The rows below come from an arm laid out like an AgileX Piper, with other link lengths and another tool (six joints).
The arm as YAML. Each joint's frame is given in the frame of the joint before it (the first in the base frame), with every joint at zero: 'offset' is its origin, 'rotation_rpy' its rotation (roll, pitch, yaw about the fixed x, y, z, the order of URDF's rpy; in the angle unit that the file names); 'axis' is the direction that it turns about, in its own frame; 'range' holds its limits. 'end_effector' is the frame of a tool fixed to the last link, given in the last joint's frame.
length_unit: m
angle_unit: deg
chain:
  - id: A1
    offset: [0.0, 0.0, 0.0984]
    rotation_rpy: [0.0, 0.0, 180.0]
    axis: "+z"
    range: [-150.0, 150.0]
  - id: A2
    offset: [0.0, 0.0, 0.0]
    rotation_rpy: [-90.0, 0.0, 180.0]
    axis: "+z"
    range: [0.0, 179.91]
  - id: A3
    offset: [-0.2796, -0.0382, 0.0]
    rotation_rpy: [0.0, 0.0, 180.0]
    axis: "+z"
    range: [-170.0, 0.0]
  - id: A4
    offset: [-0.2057, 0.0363, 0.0]
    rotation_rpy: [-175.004, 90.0, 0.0]
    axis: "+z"
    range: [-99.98, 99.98]
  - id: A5
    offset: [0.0, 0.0, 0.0]
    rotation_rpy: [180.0, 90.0, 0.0]
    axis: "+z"
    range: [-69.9, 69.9]
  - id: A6
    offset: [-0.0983, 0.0, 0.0]
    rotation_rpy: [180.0, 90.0, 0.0]
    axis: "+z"
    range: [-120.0, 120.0]
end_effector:
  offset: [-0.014, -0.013, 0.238]
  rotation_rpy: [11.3, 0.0, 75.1]
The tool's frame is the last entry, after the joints.
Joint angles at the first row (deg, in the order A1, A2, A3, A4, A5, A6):
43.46, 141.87, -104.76, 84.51, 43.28, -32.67
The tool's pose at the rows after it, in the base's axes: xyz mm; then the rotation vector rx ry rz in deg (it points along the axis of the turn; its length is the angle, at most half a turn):
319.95, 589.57, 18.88, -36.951, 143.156, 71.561
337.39, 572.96, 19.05, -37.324, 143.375, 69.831
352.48, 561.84, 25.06, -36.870, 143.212, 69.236
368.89, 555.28, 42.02, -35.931, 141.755, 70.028
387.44, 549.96, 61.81, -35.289, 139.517, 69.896
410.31, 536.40, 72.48, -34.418, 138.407, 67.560
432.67, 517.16, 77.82, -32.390, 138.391, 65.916
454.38, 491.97, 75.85, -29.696, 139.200, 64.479
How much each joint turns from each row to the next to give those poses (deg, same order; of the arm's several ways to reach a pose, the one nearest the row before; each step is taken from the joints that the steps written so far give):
-3.03, 0.00, -2.31, -3.90, 3.28, 1.86
-2.68, 0.00, -1.76, -3.70, 1.92, 2.03
-2.03, 0.00, -2.04, -2.30, 1.63, 1.97
-1.85, 0.00, -3.02, -0.98, 1.74, 1.74
-1.52, 0.00, -3.91, -1.50, 1.10, 2.02
-2.00, 0.00, -3.69, -3.20, 0.85, 2.76
-2.58, 0.00, -2.19, -2.03, 1.20, 2.04
-3.15, 0.00, -0.51, -1.12, 1.28, 0.85

